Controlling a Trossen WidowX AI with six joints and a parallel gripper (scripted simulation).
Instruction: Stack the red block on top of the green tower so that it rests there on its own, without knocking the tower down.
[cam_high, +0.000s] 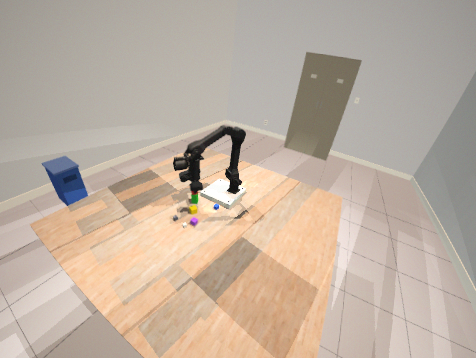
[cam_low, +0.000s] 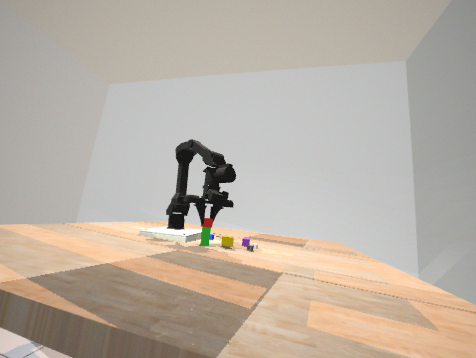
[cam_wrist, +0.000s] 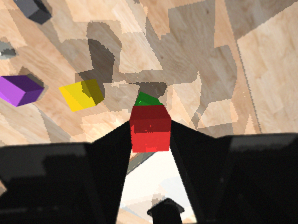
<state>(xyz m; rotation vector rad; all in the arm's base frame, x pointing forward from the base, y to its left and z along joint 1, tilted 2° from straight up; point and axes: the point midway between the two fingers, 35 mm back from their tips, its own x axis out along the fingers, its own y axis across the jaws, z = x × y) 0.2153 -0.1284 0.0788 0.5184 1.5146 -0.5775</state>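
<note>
The red block lies 10 mm above my gripper tip. Also, from my gripper tip: yellow block 70 mm ahead, 60 mm below, 50 mm to the left; blue block 130 mm to the left, 60 mm below, 30 mm behind; purple block 130 mm ahead, 110 mm to the left, 60 mm below.
</note>
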